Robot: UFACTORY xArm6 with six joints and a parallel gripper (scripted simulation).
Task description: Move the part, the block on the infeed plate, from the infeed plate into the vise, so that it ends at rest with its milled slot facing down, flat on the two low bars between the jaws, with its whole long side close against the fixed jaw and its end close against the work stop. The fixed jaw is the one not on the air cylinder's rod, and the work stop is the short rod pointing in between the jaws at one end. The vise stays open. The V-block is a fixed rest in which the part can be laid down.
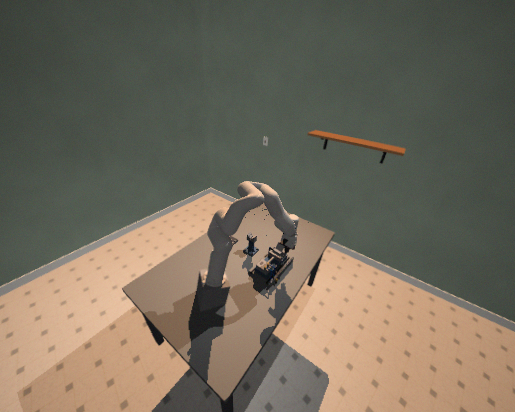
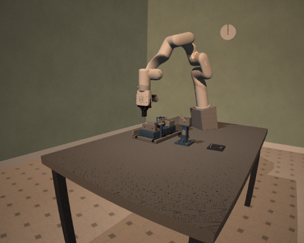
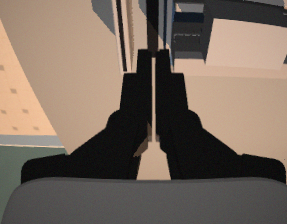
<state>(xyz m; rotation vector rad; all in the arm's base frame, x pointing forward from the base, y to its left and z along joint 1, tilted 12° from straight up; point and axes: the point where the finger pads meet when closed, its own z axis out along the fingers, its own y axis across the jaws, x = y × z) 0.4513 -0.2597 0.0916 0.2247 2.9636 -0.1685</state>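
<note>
Now: hand 10 mm short of the part, 70 mm to the right of it and 70 mm above it. Round my hand: air cylinder rod: 80 mm behind, 80 mm to the left, 80 mm below; work stop: 20 mm ahead, 110 mm to the left, 70 mm below; vise base rail: 80 mm behind, 20 mm to the right, 120 mm below.
</note>
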